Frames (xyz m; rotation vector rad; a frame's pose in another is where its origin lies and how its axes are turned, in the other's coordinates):
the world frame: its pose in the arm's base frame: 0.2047 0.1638 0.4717 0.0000 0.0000 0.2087
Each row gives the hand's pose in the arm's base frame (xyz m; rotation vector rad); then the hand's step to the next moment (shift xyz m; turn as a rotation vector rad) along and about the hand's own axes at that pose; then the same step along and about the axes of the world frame.
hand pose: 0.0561 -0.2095 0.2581 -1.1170 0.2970 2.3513
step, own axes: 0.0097 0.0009 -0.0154 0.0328 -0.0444 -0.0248
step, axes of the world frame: 0.0037 -0.0044 -0.0173 0.0305 0.0336 -0.0401
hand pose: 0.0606 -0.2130 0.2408 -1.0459 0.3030 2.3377
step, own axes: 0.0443 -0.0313 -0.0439 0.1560 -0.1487 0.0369
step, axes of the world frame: 0.0257 0.0202 -0.0617 0.0194 0.1992 -0.0879
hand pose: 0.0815 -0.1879 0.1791 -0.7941 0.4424 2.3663
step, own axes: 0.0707 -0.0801 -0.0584 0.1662 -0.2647 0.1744
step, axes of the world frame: 0.0431 0.0565 -0.0989 0.0593 0.3530 -0.0028
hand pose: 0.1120 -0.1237 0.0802 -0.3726 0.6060 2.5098
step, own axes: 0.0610 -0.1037 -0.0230 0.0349 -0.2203 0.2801
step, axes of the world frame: 0.0292 0.0896 -0.0782 0.1190 0.3013 0.1526
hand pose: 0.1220 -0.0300 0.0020 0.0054 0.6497 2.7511
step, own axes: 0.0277 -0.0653 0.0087 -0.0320 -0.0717 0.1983
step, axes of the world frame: 0.0081 0.0673 -0.0226 0.0938 0.1207 0.1487
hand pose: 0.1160 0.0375 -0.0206 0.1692 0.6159 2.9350
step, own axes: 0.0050 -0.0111 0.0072 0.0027 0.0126 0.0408
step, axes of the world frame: 0.0002 0.0139 0.0024 0.0026 0.0045 0.0425
